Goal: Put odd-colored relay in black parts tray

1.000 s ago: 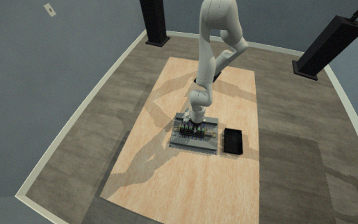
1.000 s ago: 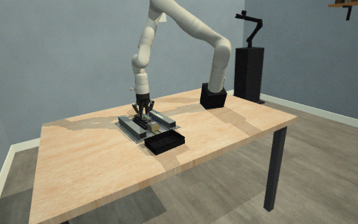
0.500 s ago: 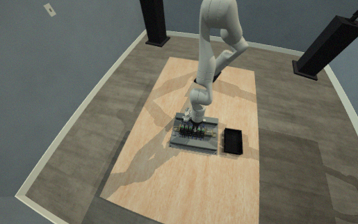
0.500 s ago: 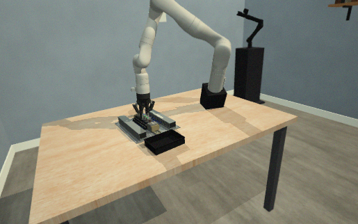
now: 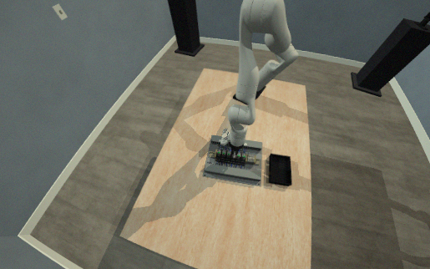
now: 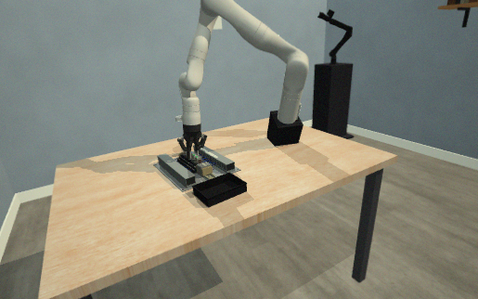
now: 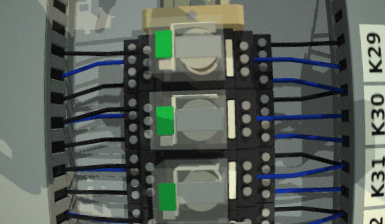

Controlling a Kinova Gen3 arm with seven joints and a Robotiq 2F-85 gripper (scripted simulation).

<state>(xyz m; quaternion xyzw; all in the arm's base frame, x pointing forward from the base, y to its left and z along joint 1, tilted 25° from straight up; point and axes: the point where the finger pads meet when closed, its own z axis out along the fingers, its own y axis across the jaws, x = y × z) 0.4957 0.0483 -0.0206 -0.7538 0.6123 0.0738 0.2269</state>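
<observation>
My hand is 30 mm above the grey relay panel and 10 mm to the right of it. From my hand the other things lie so: black parts tray: 260 mm to the left, 40 mm below, 30 mm behind.
</observation>
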